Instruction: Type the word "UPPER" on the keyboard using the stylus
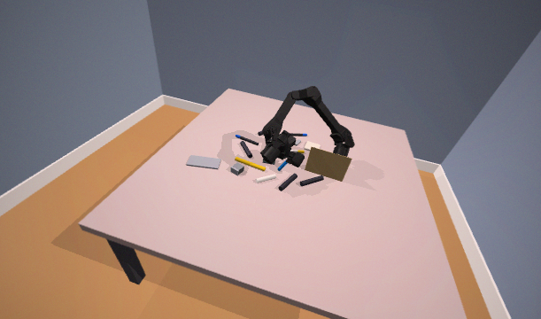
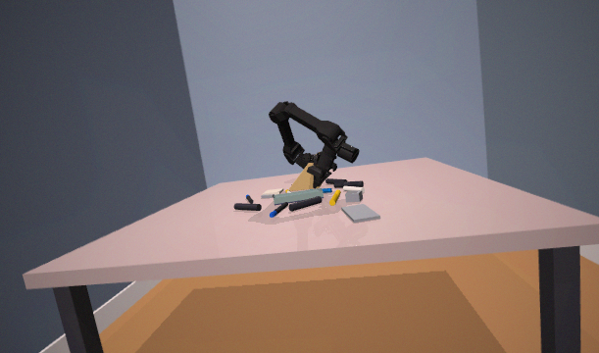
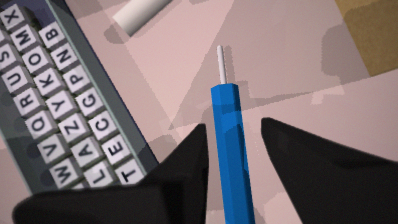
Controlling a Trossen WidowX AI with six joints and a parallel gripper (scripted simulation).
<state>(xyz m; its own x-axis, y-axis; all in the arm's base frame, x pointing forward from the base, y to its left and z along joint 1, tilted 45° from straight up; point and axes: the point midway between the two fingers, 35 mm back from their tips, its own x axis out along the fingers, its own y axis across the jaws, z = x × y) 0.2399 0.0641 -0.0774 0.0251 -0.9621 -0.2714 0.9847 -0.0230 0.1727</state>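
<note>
Right now the stylus is 1 cm to the right of my gripper tip and 2 cm below it. From my gripper tip the other things lie so: yellow pen: 14 cm ahead, 11 cm to the left, 1 cm below; white cylinder: 3 cm ahead, 15 cm to the left, 1 cm below; grey cube: 17 cm ahead, 17 cm to the left, 1 cm below.
</note>
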